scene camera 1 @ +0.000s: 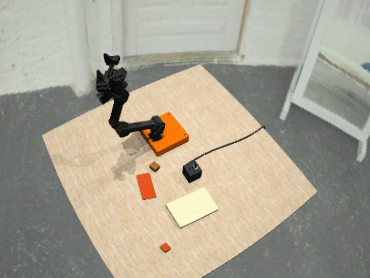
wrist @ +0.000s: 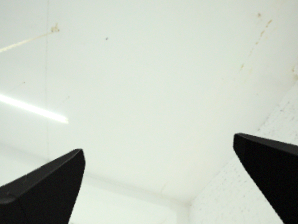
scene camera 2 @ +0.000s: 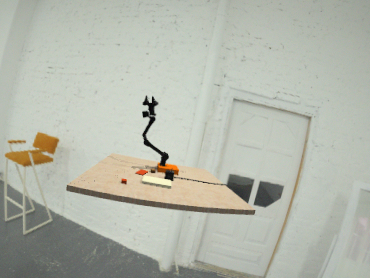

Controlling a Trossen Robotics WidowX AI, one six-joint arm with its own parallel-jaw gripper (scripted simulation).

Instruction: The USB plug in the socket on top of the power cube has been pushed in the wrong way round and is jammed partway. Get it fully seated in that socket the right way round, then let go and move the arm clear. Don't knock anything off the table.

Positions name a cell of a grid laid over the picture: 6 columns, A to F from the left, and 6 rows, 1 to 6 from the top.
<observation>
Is my gripper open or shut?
Open.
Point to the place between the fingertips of my gripper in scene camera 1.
B2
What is my gripper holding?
Nothing.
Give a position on a cream slab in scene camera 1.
D5
</observation>
